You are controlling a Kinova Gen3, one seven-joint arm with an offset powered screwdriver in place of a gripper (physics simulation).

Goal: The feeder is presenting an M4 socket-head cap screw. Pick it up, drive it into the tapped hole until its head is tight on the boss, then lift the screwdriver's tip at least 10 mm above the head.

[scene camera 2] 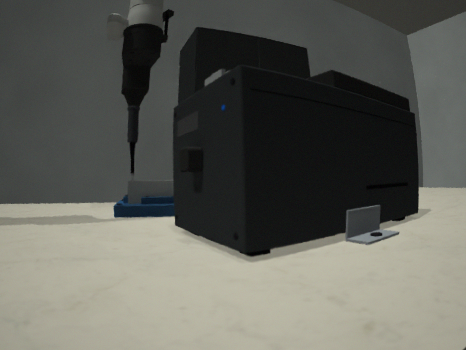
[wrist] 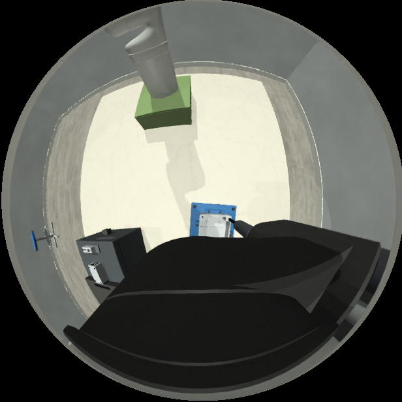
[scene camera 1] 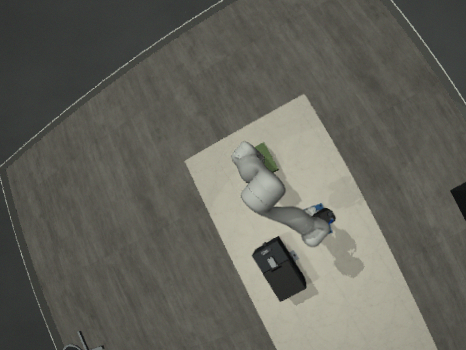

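My screwdriver [scene camera 2: 132,174] [wrist: 230,219] points straight down, its bit tip over a corner of the white housing [scene camera 2: 152,188] [wrist: 214,226]. A small light screw [scene camera 2: 132,177] shows at the bit's tip, its lower end close to the housing's top edge; whether it touches the boss or stands in the tapped hole is too small to tell. The housing sits in a blue fixture [scene camera 1: 320,206] [scene camera 2: 160,209] [wrist: 213,206]. The black feeder [scene camera 1: 285,277] [scene camera 2: 325,150] [wrist: 112,250] stands beside it. In scene camera 1 the arm hides the bit.
A green block [scene camera 1: 268,158] [wrist: 167,118] stands at the arm's base. A small grey angle bracket [scene camera 2: 363,222] is by the feeder's long side. The feeder's tall body stands near the fixture and hides part of it in scene camera 2. The pale table [scene camera 1: 345,305] carries these things.
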